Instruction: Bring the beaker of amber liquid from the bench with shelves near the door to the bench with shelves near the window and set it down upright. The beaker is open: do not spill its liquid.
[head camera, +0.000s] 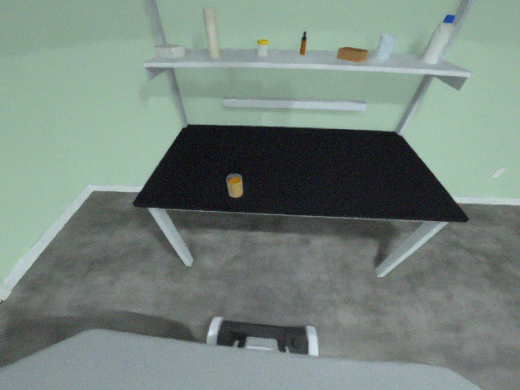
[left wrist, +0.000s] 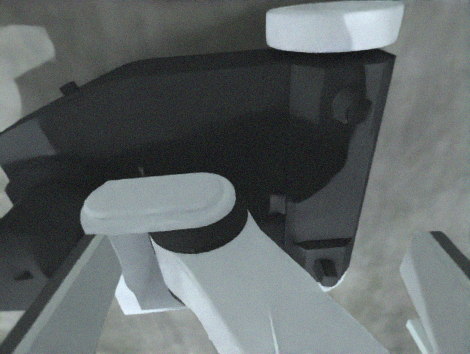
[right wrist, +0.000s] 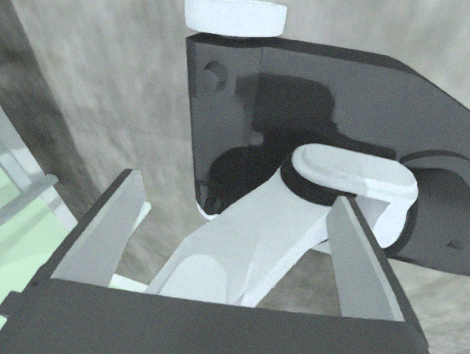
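My left gripper (left wrist: 257, 251) in view, my right gripper (right wrist: 237, 195) too.
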